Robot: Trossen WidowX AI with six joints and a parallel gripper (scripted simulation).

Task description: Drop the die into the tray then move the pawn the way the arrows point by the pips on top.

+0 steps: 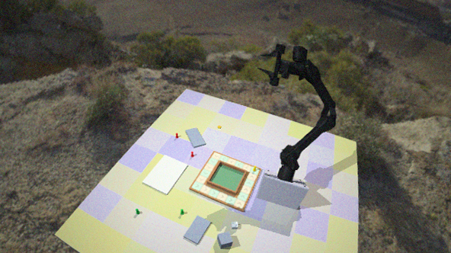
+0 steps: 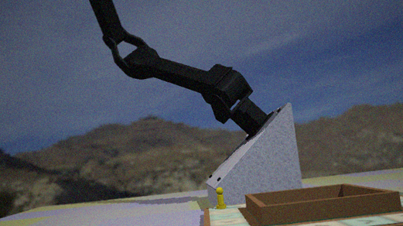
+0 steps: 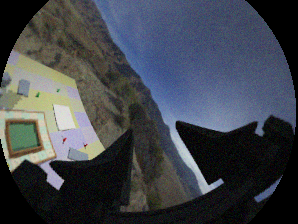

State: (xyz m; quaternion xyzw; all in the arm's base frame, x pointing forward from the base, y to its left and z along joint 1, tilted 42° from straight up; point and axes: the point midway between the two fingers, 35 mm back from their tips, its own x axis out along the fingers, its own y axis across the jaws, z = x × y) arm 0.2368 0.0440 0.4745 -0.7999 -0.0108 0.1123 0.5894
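My gripper tip is 90 mm past the yellow pawn, 140 mm to the right of it and 530 mm above it. From my gripper tip the other things lie so: small orange piece 170 mm ahead, 150 mm to the right, 560 mm below; then white slab 350 mm ahead, 290 mm to the left, 560 mm below.
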